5 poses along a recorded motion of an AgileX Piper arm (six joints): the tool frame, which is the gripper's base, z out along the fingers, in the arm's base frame.
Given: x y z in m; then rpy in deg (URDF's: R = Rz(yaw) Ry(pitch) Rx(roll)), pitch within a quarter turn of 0, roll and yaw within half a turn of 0.
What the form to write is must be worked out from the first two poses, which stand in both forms.
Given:
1: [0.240, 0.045, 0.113, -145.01, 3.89, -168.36]
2: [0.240, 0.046, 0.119, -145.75, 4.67, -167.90]
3: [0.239, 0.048, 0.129, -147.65, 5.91, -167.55]
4: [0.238, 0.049, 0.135, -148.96, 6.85, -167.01]
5: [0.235, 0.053, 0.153, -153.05, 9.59, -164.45]
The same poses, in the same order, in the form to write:
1: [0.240, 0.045, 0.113, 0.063, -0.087, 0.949, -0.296]
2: [0.240, 0.046, 0.119, 0.070, -0.089, 0.951, -0.288]
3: [0.239, 0.048, 0.129, 0.079, -0.090, 0.955, -0.271]
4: [0.238, 0.049, 0.135, 0.087, -0.093, 0.957, -0.259]
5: [0.235, 0.053, 0.153, 0.112, -0.112, 0.963, -0.219]
